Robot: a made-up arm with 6 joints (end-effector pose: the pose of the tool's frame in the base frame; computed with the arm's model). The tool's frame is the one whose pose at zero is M. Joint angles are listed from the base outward.
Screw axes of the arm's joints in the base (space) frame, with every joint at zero. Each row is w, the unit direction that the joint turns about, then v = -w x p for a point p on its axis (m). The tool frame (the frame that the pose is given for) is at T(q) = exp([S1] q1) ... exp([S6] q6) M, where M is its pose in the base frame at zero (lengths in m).
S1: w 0 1 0 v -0.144 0 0
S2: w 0 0 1 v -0.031 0.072 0
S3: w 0 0 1 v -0.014 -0.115 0
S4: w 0 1 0 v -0.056 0 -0.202
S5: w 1 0 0 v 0 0.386 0.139
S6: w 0 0 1 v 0.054 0.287 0
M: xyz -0.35 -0.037 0.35 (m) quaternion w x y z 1 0 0 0
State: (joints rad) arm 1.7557 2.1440 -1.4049 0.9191 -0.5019 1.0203
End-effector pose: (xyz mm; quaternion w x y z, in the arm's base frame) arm 142.5 -22.7 370.6 0.0520 -0.4664 -0.6521 -0.5954
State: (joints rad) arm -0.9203 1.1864 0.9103 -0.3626 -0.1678 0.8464
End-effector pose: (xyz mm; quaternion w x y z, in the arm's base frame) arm 35.1 -235.3 443.1 0.0144 -0.3981 -0.2236 0.8896
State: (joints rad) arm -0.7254 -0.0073 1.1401 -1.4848 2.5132 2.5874
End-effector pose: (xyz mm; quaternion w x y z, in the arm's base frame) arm 47.8 -876.4 148.0 0.8576 -0.3472 0.3398 -0.1690
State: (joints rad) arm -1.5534 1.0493 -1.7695 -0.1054 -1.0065 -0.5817
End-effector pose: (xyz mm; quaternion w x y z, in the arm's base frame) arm -81.5 428.5 -290.3 0.4765 0.0408 -0.4861 -0.7315
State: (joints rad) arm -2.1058 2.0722 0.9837 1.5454 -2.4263 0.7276
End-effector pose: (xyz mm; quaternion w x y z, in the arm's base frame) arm 80.2 334.0 25.9 0.7976 0.2699 -0.3507 0.4099
